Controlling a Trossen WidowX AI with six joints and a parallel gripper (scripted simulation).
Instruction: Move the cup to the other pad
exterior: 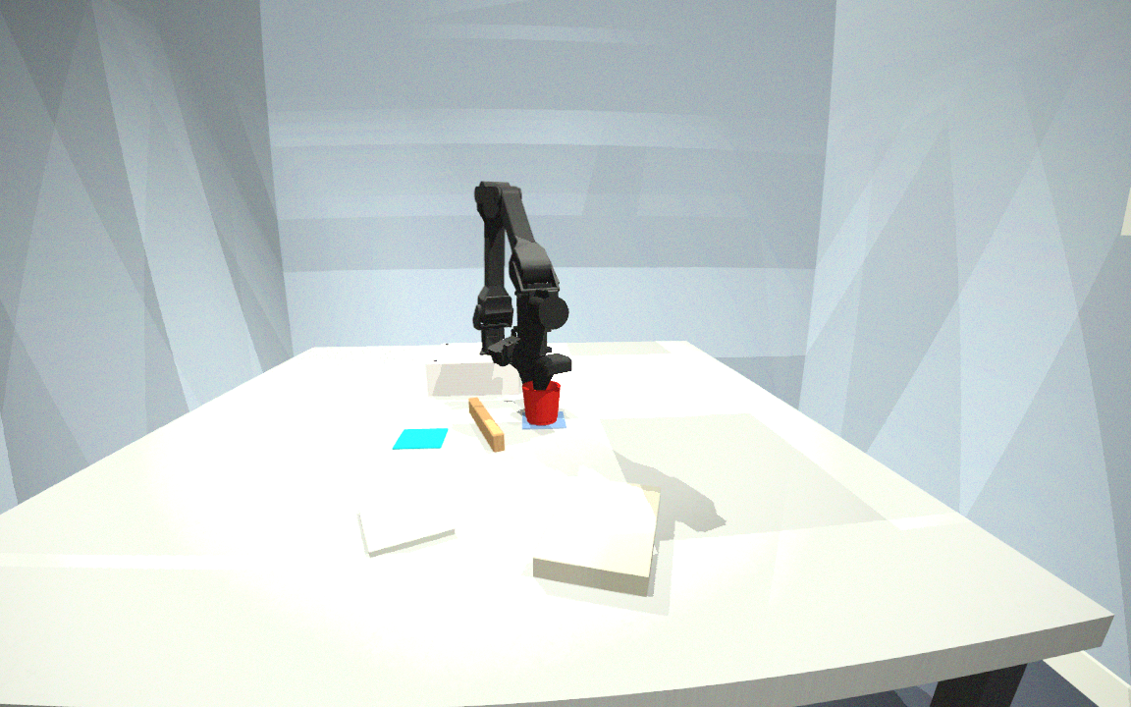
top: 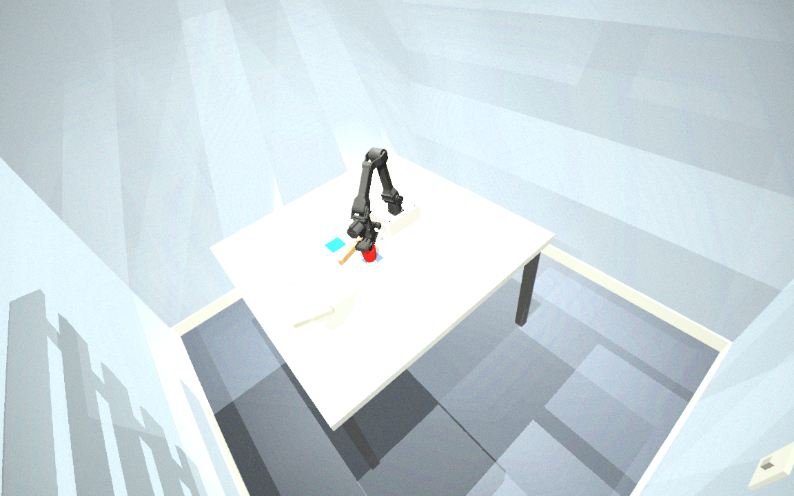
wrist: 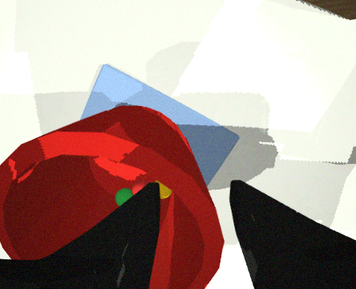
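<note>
Right now my gripper tip is 20 mm to the right of the yellow marble, 20 mm above it and 10 mm short of it. Also, from my gripper tip: green marble 30 mm to the left, 20 mm below, 20 mm ahead; then red cup 30 mm ahead, 10 mm to the left; then light blue pad 50 mm below, 20 mm to the left, 20 mm ahead.
</note>
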